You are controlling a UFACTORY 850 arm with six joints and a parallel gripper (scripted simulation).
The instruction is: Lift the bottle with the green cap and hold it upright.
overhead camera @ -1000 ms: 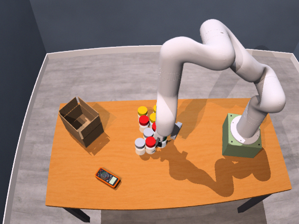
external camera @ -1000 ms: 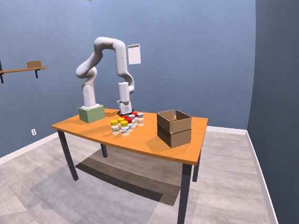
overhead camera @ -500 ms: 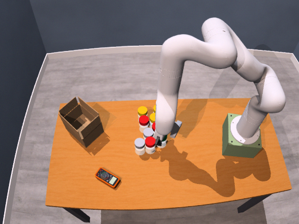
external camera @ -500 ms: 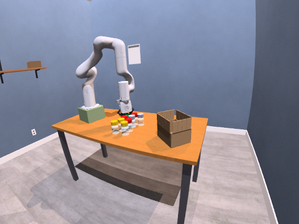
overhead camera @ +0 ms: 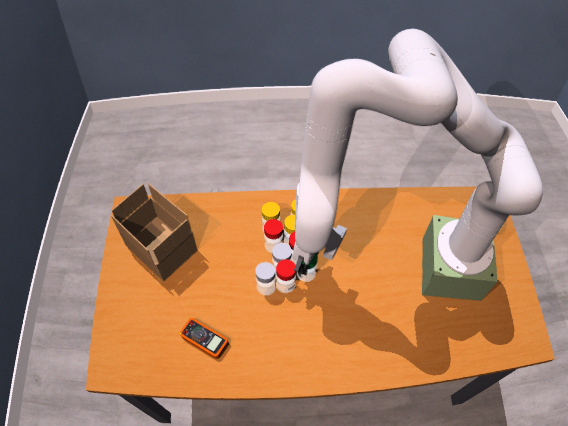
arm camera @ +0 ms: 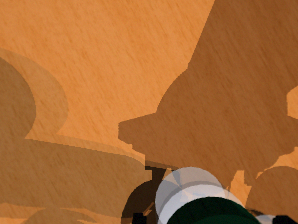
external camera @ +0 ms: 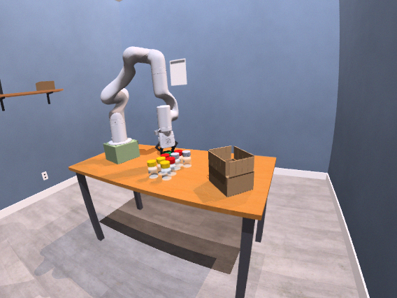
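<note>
My hand is 4 cm above the green-capped bottle. From my hand the other things lie so: multimeter: 33 cm ahead, 15 cm to the left, 7 cm below.
</note>
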